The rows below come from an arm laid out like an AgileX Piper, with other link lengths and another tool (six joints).
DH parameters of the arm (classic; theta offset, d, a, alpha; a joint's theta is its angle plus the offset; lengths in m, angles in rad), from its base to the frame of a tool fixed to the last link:
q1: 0 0.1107 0 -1.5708
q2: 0.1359 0 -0.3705 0
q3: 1.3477 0 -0.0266 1.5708
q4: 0 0.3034 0 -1.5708
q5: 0 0 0 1.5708
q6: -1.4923 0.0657 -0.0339 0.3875
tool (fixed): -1.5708 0.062 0 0
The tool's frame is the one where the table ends.
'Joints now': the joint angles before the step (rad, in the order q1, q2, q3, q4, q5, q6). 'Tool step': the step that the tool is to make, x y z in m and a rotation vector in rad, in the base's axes. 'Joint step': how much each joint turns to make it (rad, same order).
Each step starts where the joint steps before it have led.
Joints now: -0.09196, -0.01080, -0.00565, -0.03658, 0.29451, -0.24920
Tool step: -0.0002, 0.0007, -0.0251, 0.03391, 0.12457, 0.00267
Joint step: -0.00016, -0.00036, 0.03402, 0.03060, 0.09346, -0.00860
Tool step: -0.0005, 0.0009, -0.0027, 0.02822, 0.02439, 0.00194
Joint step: -0.00001, 0.00064, 0.00147, 0.02591, 0.02477, 0.00002
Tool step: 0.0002, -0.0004, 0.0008, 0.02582, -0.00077, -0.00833
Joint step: -0.00005, -0.00037, -0.00014, 0.00224, 0.00191, 0.02503
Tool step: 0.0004, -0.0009, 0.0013, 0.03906, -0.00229, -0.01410
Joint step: 0.00081, -0.00016, -0.00002, -0.00188, 0.00111, 0.04357
